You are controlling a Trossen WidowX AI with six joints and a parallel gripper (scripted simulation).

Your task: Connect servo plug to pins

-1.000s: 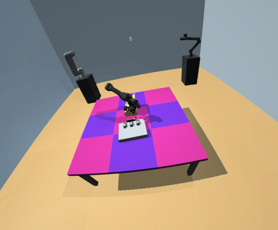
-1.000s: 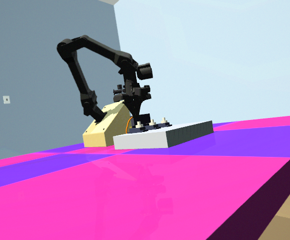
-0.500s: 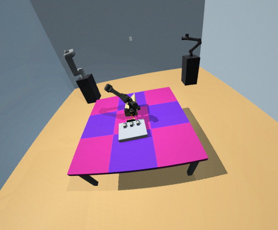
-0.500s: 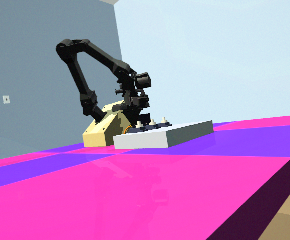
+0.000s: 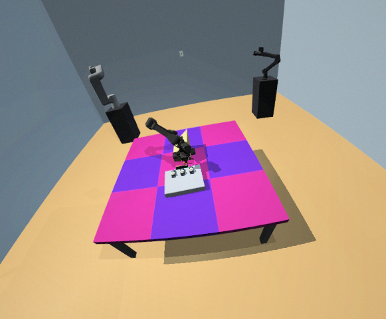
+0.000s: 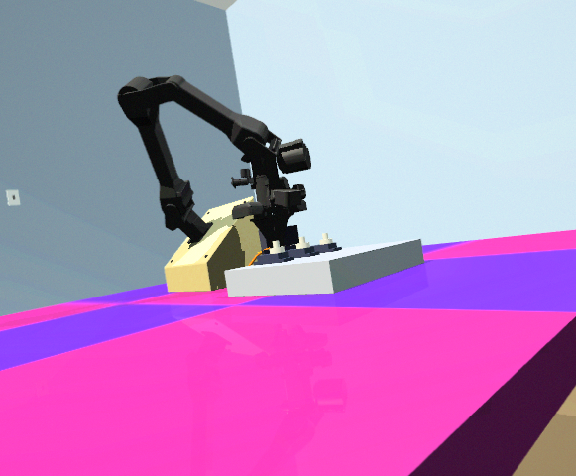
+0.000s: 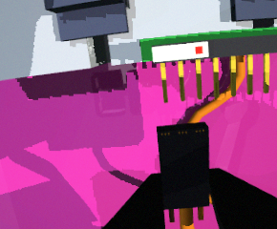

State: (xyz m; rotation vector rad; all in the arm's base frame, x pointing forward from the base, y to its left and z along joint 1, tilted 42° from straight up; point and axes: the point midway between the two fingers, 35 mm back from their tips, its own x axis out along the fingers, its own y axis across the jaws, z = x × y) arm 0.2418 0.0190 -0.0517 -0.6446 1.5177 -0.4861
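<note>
Right now the servo is 10 cm ahead of my gripper tip, 3 cm to the right of it and 3 cm below it. Also, from my gripper tip: printed holder 21 cm ahead, 5 cm below, 2 cm to the right.
</note>
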